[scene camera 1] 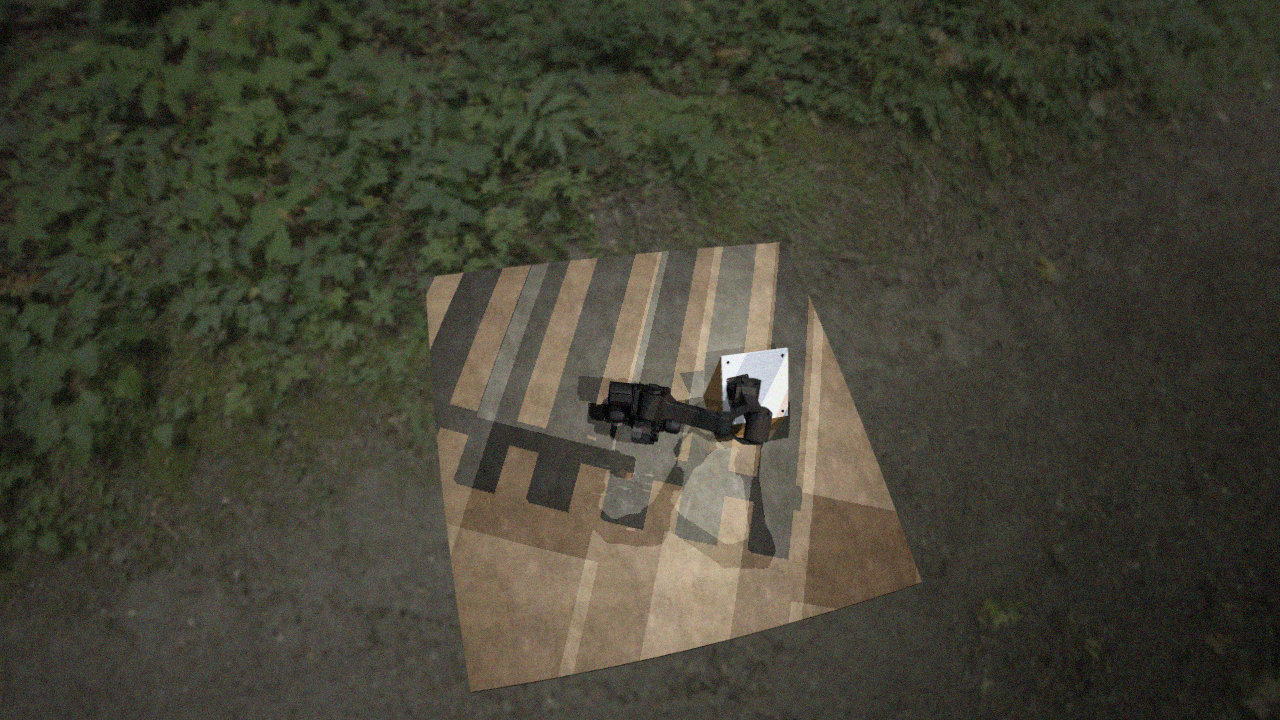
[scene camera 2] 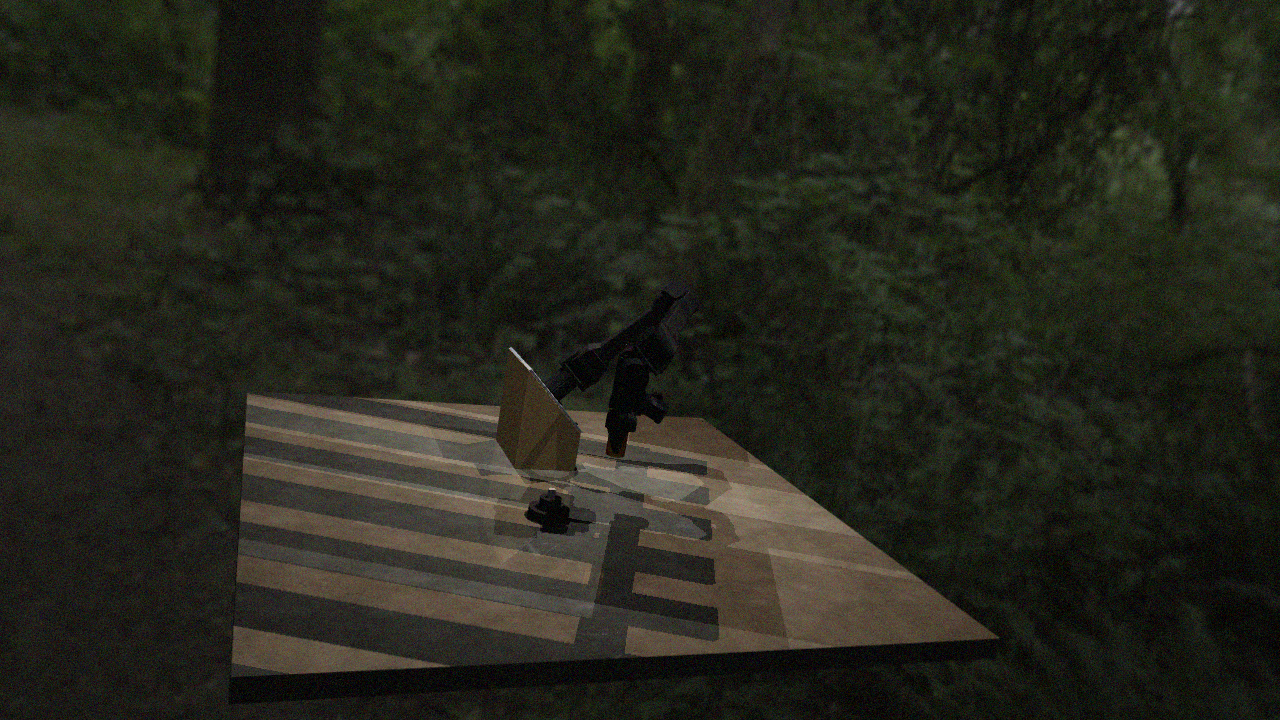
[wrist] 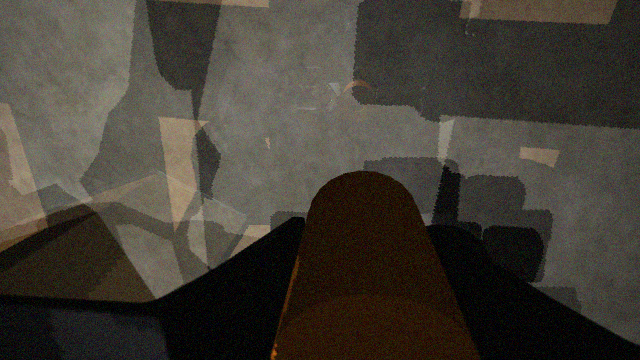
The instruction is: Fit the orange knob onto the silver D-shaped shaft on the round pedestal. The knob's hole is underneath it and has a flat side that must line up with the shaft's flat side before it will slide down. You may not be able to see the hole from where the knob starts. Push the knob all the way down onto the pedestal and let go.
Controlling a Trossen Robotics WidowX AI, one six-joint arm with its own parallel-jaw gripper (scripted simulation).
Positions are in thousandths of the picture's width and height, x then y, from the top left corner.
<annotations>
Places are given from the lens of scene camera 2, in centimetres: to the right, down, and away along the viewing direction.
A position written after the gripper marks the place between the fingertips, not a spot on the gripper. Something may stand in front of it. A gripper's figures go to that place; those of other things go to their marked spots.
gripper (scene camera 2: 481, 626): -5, 19, 196
round black pedestal (scene camera 2: 429, 709): -18, 30, 188
</annotations>
